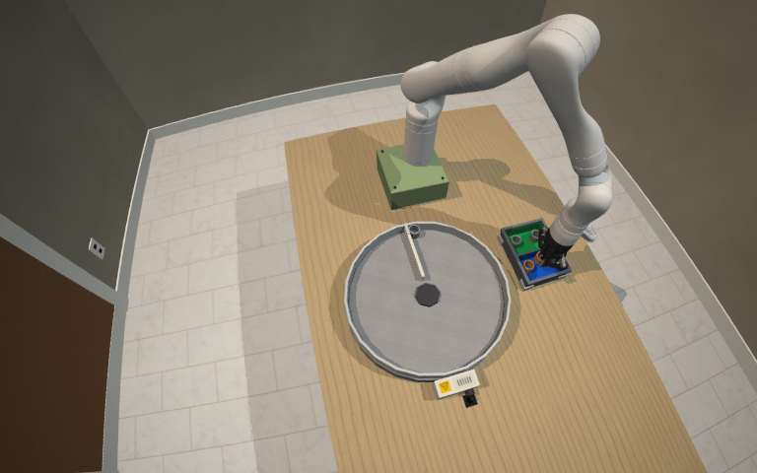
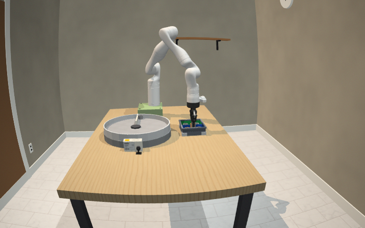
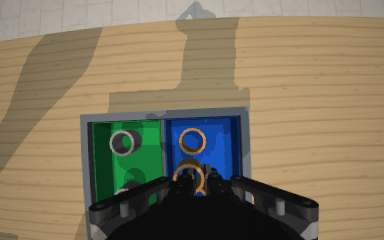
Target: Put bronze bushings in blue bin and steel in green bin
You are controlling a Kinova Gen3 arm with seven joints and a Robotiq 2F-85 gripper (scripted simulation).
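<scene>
Right now the blue bin is 40 mm behind my hand, 10 mm to the right of it and 30 mm below it. From my hand the other things lie so: turntable: 40 mm ahead, 350 mm to the right.
</scene>
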